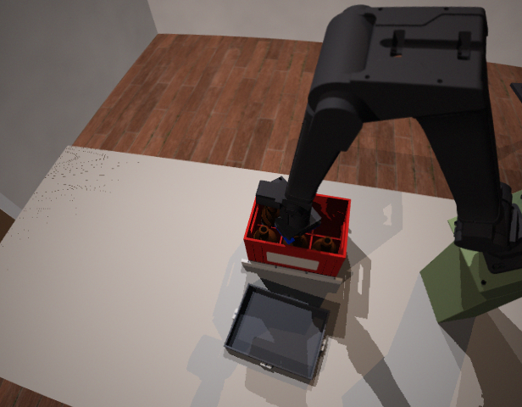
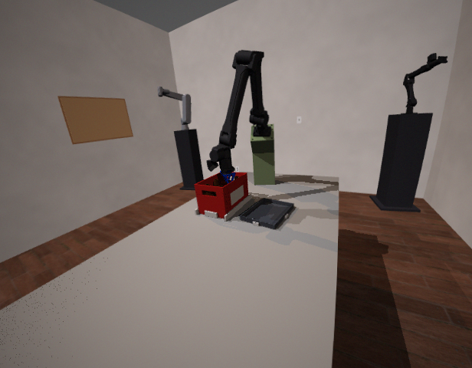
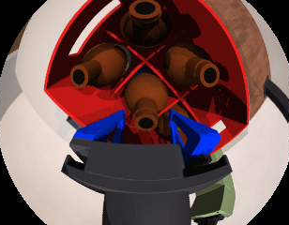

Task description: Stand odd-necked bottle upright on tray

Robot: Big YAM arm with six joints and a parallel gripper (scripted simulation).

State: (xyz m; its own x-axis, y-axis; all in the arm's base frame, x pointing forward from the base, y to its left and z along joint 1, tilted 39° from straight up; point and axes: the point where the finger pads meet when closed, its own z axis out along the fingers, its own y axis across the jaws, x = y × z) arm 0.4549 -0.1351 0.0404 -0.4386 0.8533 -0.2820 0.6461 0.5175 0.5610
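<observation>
Right now the crate is 10 mm behind my hand, 40 mm to the right of it and 70 mm below it. Also, from my hand: dark grey tray: 50 mm ahead, 230 mm to the left, 140 mm below; brown bottle: 90 mm ahead, 10 mm to the right, 60 mm below.
</observation>
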